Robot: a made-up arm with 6 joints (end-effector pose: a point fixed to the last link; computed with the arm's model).
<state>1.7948 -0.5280 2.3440 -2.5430 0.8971 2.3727</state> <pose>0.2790 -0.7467 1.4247 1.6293 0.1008 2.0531</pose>
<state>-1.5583 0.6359 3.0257 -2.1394 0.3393 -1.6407</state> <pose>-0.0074 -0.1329 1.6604 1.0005 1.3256 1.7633</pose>
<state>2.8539 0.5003 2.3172 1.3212 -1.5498 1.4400</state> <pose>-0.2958 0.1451 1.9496 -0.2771 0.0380 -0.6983</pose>
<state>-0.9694 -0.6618 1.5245 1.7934 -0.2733 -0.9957</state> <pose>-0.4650 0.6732 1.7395 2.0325 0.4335 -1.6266</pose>
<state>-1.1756 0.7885 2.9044 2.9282 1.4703 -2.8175</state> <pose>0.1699 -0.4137 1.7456 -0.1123 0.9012 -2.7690</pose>
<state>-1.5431 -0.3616 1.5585 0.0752 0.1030 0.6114</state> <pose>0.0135 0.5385 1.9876 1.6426 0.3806 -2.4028</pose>
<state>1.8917 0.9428 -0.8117 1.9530 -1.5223 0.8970</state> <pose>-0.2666 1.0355 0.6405 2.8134 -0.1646 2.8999</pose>
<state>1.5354 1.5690 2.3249 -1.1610 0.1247 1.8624</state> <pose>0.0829 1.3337 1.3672 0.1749 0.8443 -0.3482</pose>
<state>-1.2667 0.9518 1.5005 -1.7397 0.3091 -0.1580</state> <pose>0.3608 -1.2860 1.7257 2.3480 0.1955 0.5925</pose>
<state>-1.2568 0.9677 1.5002 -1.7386 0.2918 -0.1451</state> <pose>0.3795 -1.2975 1.7087 2.3708 0.2103 0.6152</pose>
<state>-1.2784 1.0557 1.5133 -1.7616 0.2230 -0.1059</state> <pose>0.3782 -1.3776 1.6147 2.4564 0.2298 0.6664</pose>
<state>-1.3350 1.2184 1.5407 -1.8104 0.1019 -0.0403</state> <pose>0.3359 -1.5098 1.4273 2.5942 0.2334 0.7471</pose>
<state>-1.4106 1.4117 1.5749 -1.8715 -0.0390 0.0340</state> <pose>0.2470 -1.6276 1.1864 2.7253 0.2026 0.8293</pose>
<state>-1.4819 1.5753 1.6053 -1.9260 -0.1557 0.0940</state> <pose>0.1430 -1.6883 0.9734 2.8040 0.1544 0.8796</pose>
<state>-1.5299 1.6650 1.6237 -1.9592 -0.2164 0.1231</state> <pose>0.0665 -1.7048 0.8557 2.8309 0.1187 0.8898</pose>
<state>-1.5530 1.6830 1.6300 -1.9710 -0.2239 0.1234</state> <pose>0.0277 -1.7064 0.8334 2.8277 0.1043 0.8727</pose>
